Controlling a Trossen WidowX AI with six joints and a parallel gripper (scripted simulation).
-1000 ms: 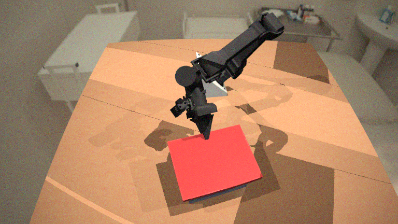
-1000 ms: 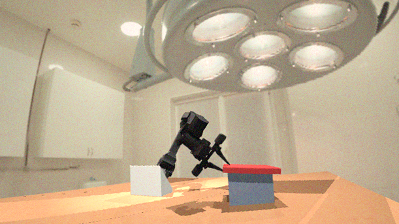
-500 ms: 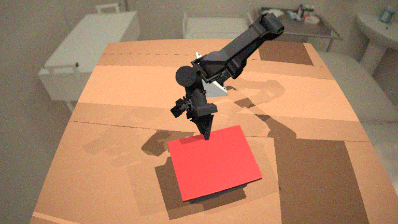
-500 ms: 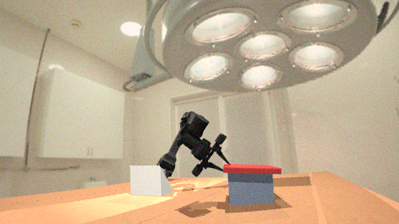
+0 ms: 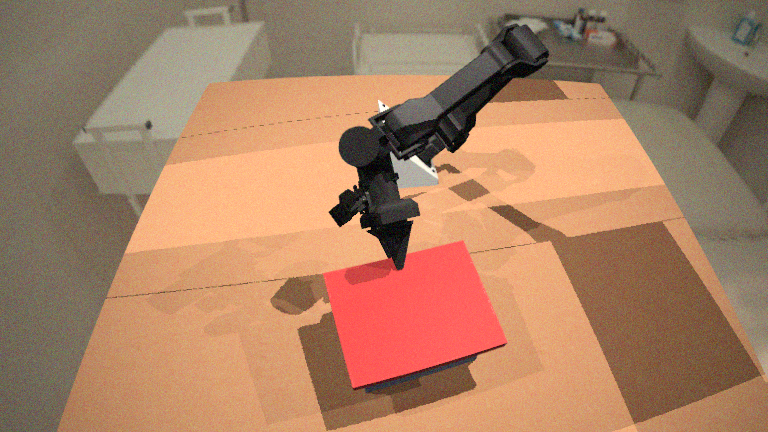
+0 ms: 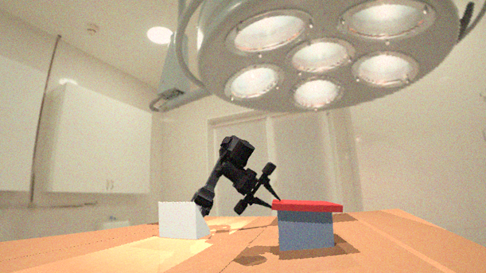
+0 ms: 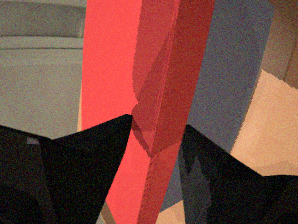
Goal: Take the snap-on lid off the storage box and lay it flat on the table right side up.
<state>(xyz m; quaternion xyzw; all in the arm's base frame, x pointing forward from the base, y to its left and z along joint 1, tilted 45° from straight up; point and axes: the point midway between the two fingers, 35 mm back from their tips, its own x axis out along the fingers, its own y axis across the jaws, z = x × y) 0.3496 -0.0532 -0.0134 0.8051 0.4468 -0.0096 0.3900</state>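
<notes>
The red lid is 7 cm ahead of my gripper tip and 2 cm to the left of it. The rest, counted from my gripper tip: blue storage box 7 cm ahead, 6 cm below, 2 cm to the left.
</notes>
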